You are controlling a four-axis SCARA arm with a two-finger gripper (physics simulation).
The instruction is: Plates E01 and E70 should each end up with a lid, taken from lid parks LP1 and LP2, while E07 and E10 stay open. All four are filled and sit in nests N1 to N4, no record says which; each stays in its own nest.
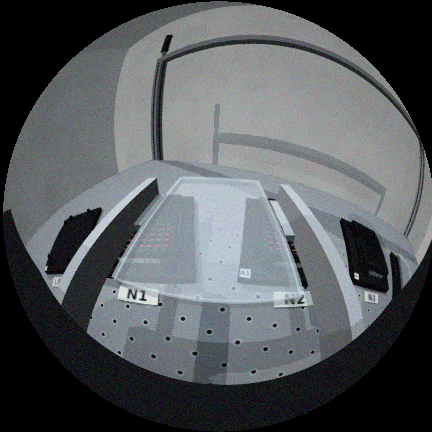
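Observation:
My gripper is shut on a clear lid, with one grey finger on each side. The lid hangs level over the space between two nests, above the label N1 and the label N2. Through the lid show a dark plate with reddish wells at N1 and another plate with an A1 tag at N2. The fingers hide parts of both plates. A black plate sits at N3 on the right. The plate codes are not readable here.
A black lid park lies at the far left, its label partly hidden. Another black object shows at the right edge beyond N3. The perforated deck runs along the front. A dark frame post and rail stand behind.

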